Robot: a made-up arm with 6 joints. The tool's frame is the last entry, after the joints.
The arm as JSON. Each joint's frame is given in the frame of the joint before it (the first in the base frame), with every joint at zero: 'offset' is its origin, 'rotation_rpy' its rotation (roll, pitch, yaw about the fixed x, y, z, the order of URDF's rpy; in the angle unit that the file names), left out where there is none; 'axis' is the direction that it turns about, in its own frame. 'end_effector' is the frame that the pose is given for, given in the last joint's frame.
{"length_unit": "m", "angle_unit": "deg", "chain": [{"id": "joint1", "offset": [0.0, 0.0, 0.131], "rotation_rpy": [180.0, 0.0, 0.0], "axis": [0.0, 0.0, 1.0]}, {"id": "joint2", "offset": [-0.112, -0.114, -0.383], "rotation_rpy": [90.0, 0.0, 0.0], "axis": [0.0, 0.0, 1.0]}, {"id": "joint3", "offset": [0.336, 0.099, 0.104], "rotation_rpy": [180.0, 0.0, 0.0], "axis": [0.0, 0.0, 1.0]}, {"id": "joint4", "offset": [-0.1, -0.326, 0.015], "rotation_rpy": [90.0, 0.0, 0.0], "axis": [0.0, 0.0, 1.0]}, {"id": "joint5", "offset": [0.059, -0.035, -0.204], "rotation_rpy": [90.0, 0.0, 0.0], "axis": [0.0, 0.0, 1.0]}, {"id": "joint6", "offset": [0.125, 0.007, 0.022], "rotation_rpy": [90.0, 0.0, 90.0], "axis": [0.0, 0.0, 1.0]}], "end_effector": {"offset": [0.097, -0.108, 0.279], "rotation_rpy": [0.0, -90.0, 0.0]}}
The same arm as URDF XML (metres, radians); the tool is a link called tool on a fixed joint. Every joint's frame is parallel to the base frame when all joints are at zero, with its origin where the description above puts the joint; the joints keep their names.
<robot name="arm">
  <joint name="tool_fixed" type="fixed">
    <parent link="link6"/>
    <child link="tool"/>
    <origin xyz="0.279 -0.108 -0.097" rpy="0 0 0"/>
  </joint>
  <joint name="joint6" type="continuous">
    <parent link="link5"/>
    <child link="link6"/>
    <origin xyz="0.125 0.022 -0.007" rpy="0 0 0"/>
    <axis xyz="1 0 0"/>
  </joint>
  <joint name="joint5" type="continuous">
    <parent link="link4"/>
    <child link="link5"/>
    <origin xyz="0.059 0.035 0.204" rpy="0 0 0"/>
    <axis xyz="0 1 0"/>
  </joint>
  <joint name="joint4" type="continuous">
    <parent link="link3"/>
    <child link="link4"/>
    <origin xyz="-0.1 -0.015 -0.326" rpy="0 0 0"/>
    <axis xyz="0 0 -1"/>
  </joint>
  <joint name="joint3" type="continuous">
    <parent link="link2"/>
    <child link="link3"/>
    <origin xyz="0.336 0.104 -0.099" rpy="0 0 0"/>
    <axis xyz="0 -1 0"/>
  </joint>
  <joint name="joint2" type="continuous">
    <parent link="link1"/>
    <child link="link2"/>
    <origin xyz="-0.112 0.114 0.383" rpy="0 0 0"/>
    <axis xyz="0 1 0"/>
  </joint>
  <joint name="joint1" type="continuous">
    <parent link="base"/>
    <child link="link1"/>
    <origin xyz="0 0 0.131" rpy="0 0 0"/>
    <axis xyz="0 0 -1"/>
  </joint>
  <link name="base"/>
  <link name="link1"/>
  <link name="link2"/>
  <link name="link3"/>
  <link name="link4"/>
  <link name="link5"/>
  <link name="link6"/>
  <link name="tool"/>
</robot>

